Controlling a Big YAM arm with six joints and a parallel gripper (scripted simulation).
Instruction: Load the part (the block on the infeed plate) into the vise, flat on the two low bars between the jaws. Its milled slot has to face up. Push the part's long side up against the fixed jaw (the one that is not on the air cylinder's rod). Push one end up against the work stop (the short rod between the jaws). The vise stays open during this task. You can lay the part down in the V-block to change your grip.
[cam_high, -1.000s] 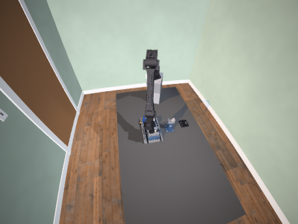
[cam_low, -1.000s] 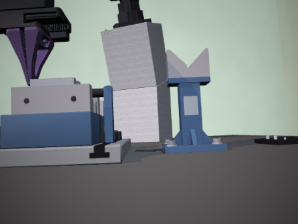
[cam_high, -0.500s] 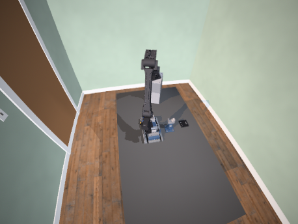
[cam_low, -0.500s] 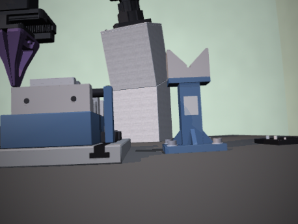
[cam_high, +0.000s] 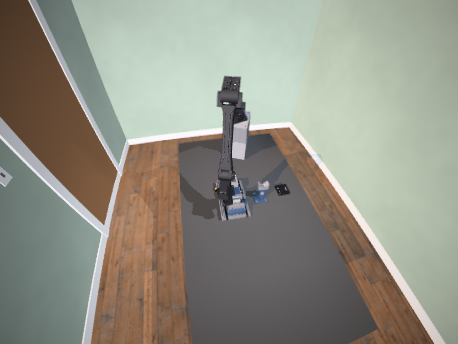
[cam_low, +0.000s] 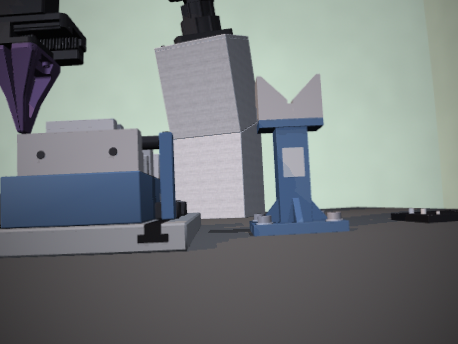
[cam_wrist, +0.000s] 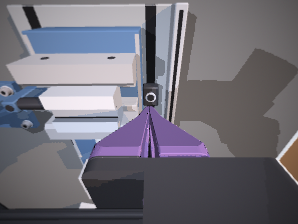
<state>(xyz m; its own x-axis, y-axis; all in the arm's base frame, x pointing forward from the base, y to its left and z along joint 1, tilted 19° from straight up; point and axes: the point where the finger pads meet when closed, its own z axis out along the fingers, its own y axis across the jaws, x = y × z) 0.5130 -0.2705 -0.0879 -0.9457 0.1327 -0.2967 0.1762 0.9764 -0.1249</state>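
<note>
The part is 1 cm ahead of my hand, 6 cm to the left of it and 1 cm below it. Round my hand: dark work stop rod: 2 cm ahead, 11 cm to the left, 2 cm below; moving jaw: 2 cm behind, 7 cm to the left, 4 cm below; fixed jaw: 4 cm ahead, 6 cm to the left, 4 cm below.
</note>
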